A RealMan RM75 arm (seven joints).
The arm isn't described. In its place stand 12 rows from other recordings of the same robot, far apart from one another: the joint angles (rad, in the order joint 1, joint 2, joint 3, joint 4, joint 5, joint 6, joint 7), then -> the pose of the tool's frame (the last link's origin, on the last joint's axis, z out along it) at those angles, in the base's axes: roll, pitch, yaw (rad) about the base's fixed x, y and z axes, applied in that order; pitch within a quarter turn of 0, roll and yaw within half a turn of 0; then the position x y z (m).
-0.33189, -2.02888, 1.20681, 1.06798, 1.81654, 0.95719, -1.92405 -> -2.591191 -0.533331 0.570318 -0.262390 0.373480 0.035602
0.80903, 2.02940, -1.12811, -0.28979, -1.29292, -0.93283, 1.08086 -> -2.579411 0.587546 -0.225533 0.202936 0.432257 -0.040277
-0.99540, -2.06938, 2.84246, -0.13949, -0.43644, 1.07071, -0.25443 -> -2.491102 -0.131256 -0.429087 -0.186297 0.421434 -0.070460
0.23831, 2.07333, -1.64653, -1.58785, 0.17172, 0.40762, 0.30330 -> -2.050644 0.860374 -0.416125 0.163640 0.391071 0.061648
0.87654, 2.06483, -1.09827, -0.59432, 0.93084, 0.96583, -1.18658 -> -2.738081 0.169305 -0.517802 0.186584 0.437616 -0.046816
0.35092, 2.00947, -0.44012, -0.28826, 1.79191, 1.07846, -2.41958 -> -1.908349 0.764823 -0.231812 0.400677 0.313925 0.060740
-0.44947, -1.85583, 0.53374, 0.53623, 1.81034, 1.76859, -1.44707 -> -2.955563 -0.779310 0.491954 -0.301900 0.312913 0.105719
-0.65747, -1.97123, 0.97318, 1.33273, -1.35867, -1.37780, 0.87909 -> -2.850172 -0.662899 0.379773 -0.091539 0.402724 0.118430
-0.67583, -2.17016, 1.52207, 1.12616, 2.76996, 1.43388, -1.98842 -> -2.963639 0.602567 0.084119 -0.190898 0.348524 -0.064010
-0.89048, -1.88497, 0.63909, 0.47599, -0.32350, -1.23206, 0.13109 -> -2.786624 -0.357114 1.739599 -0.292482 0.420045 0.050656
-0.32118, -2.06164, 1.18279, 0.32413, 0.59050, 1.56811, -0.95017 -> -1.818896 -1.290156 -0.423177 -0.284284 0.302531 0.038519
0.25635, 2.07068, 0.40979, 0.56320, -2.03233, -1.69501, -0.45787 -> -1.307573 0.515036 0.663331 0.238001 0.248112 -0.024963
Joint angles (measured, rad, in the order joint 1, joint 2, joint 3, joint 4, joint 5, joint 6, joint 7), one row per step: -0.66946, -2.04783, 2.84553, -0.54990, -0.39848, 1.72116, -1.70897; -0.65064, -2.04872, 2.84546, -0.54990, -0.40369, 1.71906, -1.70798; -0.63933, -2.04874, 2.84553, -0.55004, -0.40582, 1.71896, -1.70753; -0.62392, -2.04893, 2.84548, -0.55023, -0.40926, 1.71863, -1.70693; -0.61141, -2.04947, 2.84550, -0.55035, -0.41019, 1.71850, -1.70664; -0.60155, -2.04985, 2.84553, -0.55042, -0.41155, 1.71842, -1.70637; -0.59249, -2.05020, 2.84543, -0.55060, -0.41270, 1.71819, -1.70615; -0.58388, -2.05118, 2.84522, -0.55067, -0.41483, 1.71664, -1.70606; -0.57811, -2.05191, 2.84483, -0.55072, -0.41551, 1.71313, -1.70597; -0.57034, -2.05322, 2.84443, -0.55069, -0.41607, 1.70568, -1.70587
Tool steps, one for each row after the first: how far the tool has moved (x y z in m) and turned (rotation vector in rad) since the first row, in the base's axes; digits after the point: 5 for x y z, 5 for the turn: -0.00563, -0.00522, 0.00006, 0.00530, -0.00138, 0.01909; -0.00900, -0.00853, 0.00026, 0.00739, -0.00195, 0.03001; -0.01350, -0.01305, 0.00051, 0.01081, -0.00302, 0.04505; -0.01711, -0.01701, 0.00038, 0.01153, -0.00347, 0.05739; -0.01989, -0.02010, 0.00035, 0.01267, -0.00409, 0.06702; -0.02246, -0.02296, 0.00034, 0.01383, -0.00448, 0.07609; -0.02486, -0.02557, 0.00011, 0.01598, -0.00512, 0.08560; -0.02680, -0.02724, -0.00015, 0.01786, -0.00368, 0.09365; -0.02969, -0.02940, -0.00071, 0.02075, 0.00001, 0.10612
